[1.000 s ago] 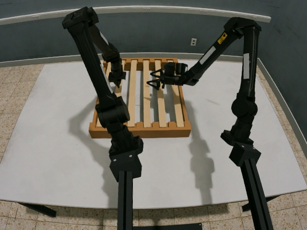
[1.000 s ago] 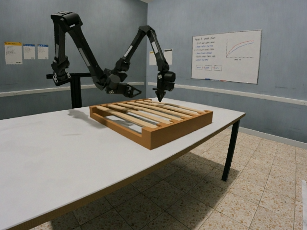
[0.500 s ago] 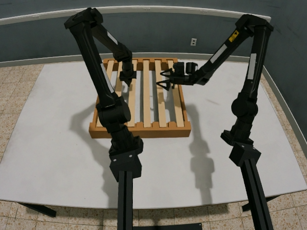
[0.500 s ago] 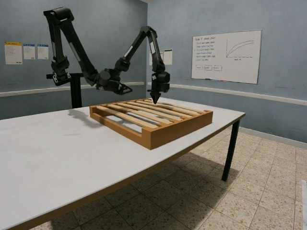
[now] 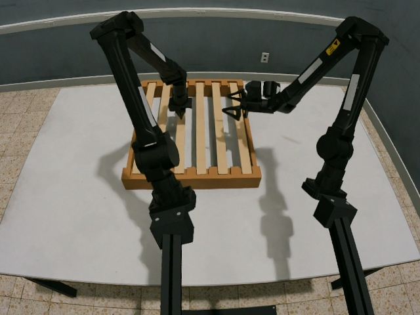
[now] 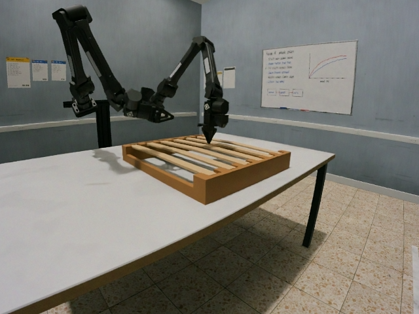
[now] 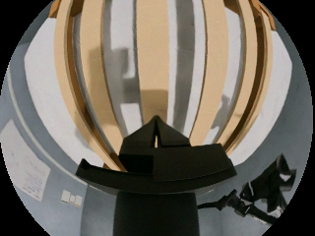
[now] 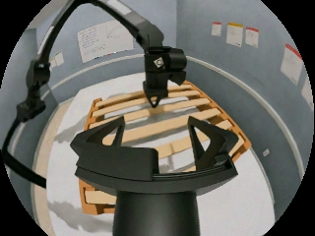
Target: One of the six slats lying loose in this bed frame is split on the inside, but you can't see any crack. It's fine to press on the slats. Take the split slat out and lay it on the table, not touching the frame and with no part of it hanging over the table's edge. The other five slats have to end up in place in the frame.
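Observation:
My left hand is 50 mm to the left of the bed frame and 60 mm above it.

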